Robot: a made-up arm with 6 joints.
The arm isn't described. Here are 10 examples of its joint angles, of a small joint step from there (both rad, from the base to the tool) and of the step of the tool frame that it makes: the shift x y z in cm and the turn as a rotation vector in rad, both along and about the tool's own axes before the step.
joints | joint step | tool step
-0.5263 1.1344 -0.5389 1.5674 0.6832 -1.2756 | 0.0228 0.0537 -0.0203 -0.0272 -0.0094 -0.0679 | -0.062 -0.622 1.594 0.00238 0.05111 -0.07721
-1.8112 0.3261 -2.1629 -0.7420 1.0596 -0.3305 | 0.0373 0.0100 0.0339 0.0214 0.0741 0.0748 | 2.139 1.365 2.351 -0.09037 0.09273 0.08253
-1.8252 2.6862 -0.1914 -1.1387 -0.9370 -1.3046 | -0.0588 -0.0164 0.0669 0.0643 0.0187 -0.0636 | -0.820 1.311 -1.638 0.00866 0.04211 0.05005
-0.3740 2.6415 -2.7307 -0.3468 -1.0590 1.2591 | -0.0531 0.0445 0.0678 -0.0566 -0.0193 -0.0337 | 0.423 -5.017 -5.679 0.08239 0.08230 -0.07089
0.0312 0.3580 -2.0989 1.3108 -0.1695 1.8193 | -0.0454 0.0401 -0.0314 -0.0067 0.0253 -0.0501 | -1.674 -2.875 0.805 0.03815 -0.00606 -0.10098
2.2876 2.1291 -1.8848 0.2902 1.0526 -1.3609 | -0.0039 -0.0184 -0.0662 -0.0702 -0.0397 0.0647 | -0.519 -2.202 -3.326 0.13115 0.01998 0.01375
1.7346 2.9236 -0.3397 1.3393 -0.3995 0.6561 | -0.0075 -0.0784 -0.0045 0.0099 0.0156 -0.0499 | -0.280 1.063 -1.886 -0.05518 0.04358 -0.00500
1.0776 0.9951 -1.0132 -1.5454 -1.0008 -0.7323 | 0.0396 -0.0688 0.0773 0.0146 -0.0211 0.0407 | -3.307 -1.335 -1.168 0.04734 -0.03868 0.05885
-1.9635 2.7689 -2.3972 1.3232 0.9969 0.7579 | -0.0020 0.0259 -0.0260 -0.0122 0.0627 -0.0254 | -0.483 -1.089 0.348 0.04872 0.03780 -0.03107
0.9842 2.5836 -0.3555 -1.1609 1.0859 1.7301 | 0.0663 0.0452 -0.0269 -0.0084 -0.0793 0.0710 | -0.551 2.567 -1.133 -0.04844 -0.04554 0.03683
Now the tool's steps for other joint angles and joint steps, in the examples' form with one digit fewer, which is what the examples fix.
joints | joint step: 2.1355 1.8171 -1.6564 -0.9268 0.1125 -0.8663 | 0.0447 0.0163 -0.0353 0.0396 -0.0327 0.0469
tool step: -2.95 -1.60 0.29 0.0488 -0.0649 0.0822
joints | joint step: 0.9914 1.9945 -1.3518 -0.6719 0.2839 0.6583 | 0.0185 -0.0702 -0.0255 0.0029 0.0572 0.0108
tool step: -2.85 -0.03 -4.18 0.0194 -0.0505 0.0194
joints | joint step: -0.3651 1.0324 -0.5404 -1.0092 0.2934 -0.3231 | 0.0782 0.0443 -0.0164 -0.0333 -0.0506 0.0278
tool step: -3.02 -0.06 0.89 -0.0099 -0.1052 -0.0511
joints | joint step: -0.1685 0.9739 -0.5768 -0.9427 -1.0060 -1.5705 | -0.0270 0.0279 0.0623 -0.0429 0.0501 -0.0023
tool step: -2.36 3.27 -0.90 -0.1223 -0.0611 0.0287
